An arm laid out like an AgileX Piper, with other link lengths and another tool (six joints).
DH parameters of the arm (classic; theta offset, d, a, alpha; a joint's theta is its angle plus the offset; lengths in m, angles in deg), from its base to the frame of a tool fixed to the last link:
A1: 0 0.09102 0 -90
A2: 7.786 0 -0.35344 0
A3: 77.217 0 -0.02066 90
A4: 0 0.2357 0 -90
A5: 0 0 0 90
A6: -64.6 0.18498 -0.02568 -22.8
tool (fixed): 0 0.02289 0 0
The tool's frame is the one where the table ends.
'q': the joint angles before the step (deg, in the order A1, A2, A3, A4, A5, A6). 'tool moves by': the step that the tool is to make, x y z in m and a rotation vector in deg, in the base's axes. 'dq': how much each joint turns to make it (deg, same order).
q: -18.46 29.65 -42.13 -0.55 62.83 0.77
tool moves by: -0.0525 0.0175 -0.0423 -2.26 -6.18 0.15
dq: -0.01 -17.79 7.97 0.00 3.24 -0.27
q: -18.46 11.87 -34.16 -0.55 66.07 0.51
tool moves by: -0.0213 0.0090 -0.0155 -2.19 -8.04 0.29
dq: 0.00 -11.77 2.75 0.55 0.70 0.00
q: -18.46 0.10 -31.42 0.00 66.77 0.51
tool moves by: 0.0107 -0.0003 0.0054 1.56 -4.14 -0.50
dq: -0.01 -0.27 1.95 1.04 -5.13 2.19
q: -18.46 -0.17 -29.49 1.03 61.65 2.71
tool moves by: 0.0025 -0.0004 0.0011 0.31 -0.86 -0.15
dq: -0.01 0.01 0.49 0.16 -1.22 0.47
